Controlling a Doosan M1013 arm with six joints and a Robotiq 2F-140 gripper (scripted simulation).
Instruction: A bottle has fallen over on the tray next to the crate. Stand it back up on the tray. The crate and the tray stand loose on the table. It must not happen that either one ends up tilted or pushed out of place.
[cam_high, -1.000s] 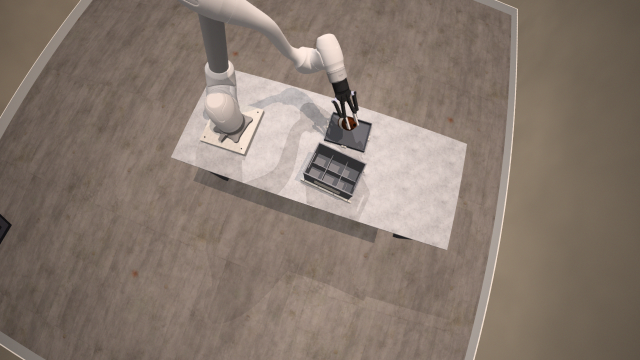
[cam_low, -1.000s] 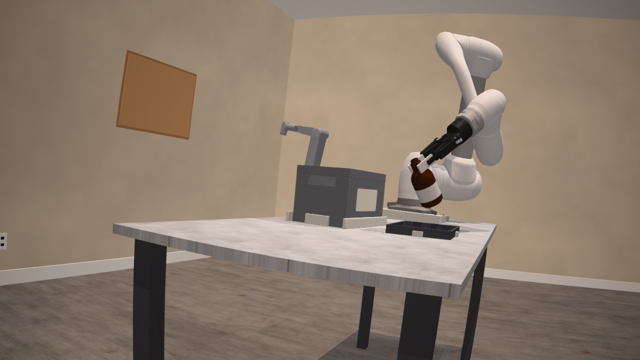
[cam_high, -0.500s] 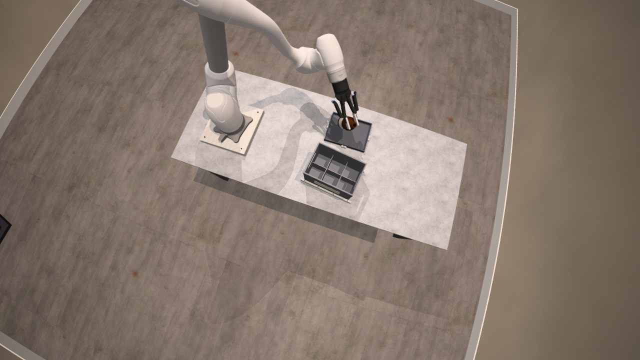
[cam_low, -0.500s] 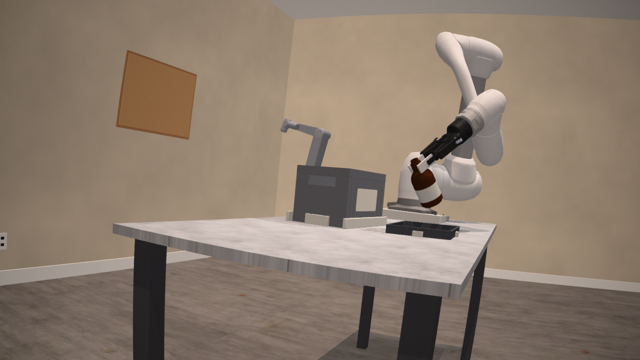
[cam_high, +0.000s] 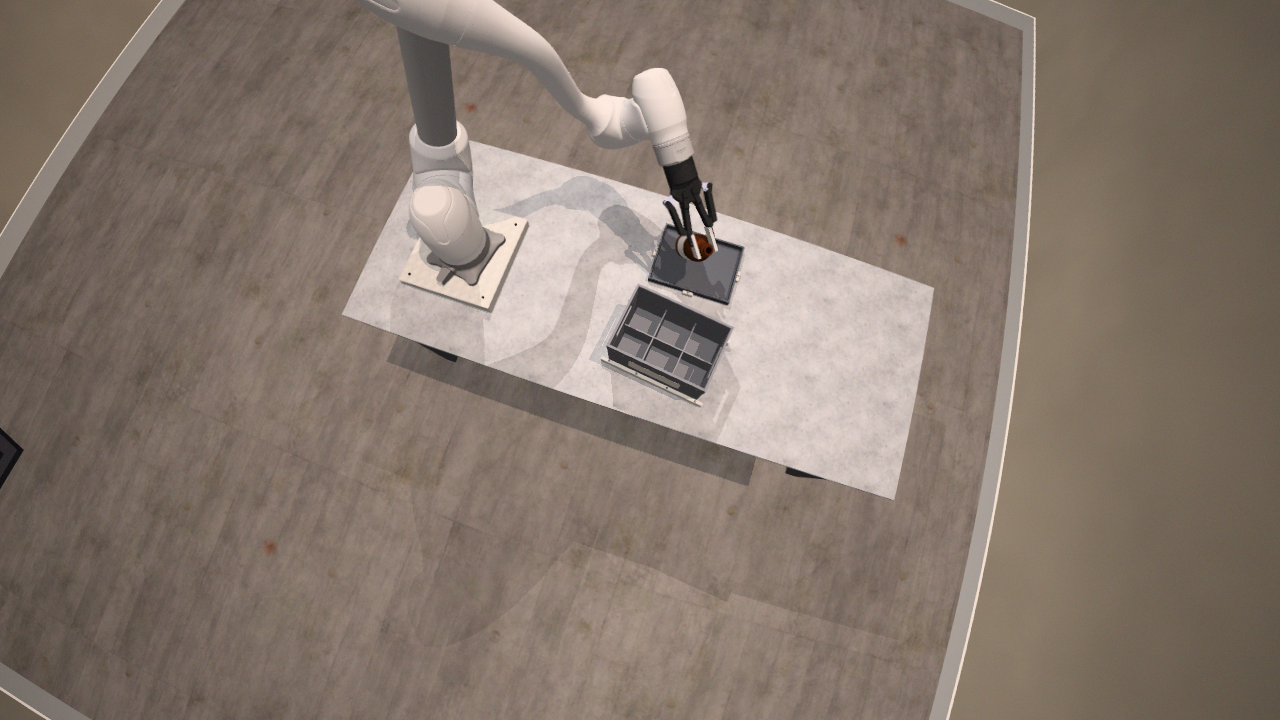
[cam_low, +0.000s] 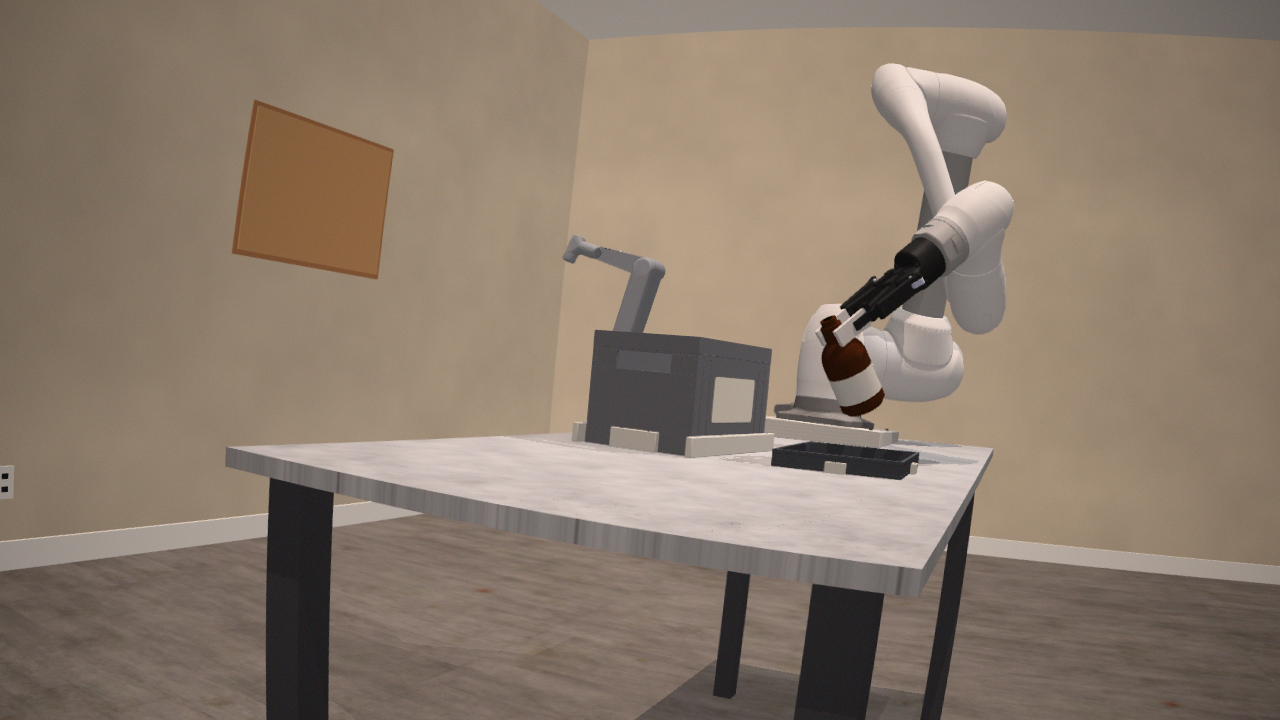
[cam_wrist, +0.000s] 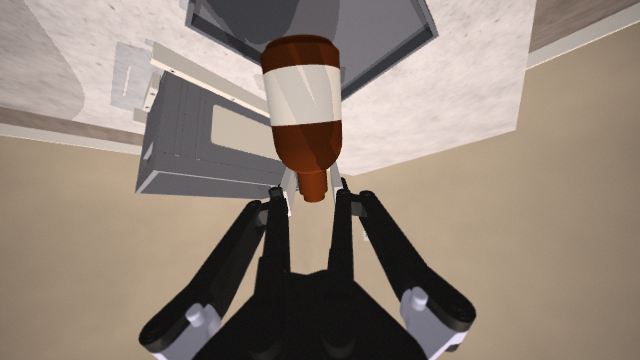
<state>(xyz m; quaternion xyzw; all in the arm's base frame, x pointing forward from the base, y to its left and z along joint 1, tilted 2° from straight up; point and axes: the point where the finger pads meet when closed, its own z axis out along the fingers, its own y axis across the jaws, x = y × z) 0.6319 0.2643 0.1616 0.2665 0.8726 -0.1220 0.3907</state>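
The brown bottle lies 10 mm behind my hand, 10 mm to the left of it and 50 mm below it. Also, from my hand: grey crate 40 mm ahead, 250 mm to the right, 130 mm below; dark tray 30 mm to the left, 200 mm below.
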